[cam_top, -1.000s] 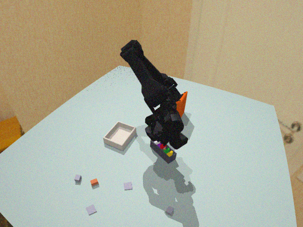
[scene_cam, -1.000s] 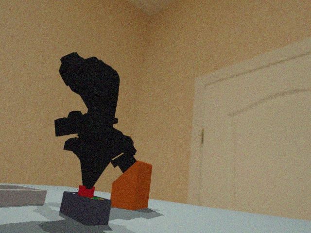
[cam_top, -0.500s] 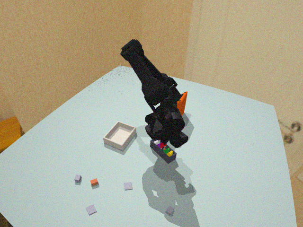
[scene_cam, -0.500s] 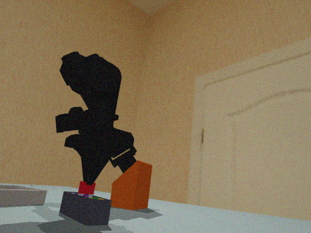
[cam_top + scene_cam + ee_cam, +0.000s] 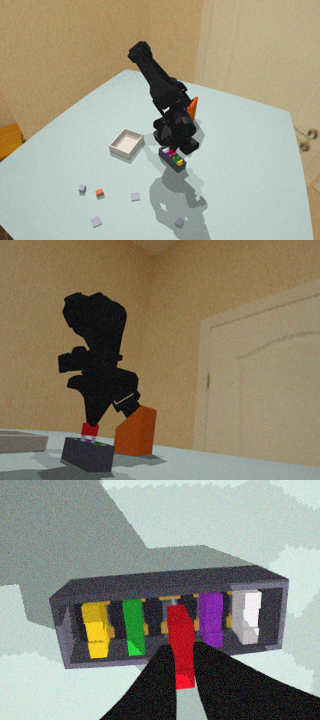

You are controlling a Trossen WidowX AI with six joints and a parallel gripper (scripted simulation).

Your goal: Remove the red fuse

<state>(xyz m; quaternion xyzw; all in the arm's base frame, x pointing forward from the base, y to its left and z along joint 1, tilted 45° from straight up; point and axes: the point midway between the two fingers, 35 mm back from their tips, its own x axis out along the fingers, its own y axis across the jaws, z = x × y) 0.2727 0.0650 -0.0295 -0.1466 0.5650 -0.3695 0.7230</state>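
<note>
Right now the tray is 21 cm to the right of my gripper tip, 6 cm below it and 2 cm ahead of it. From my gripper tip the other things lie so: red fuse 1 cm below.
</note>
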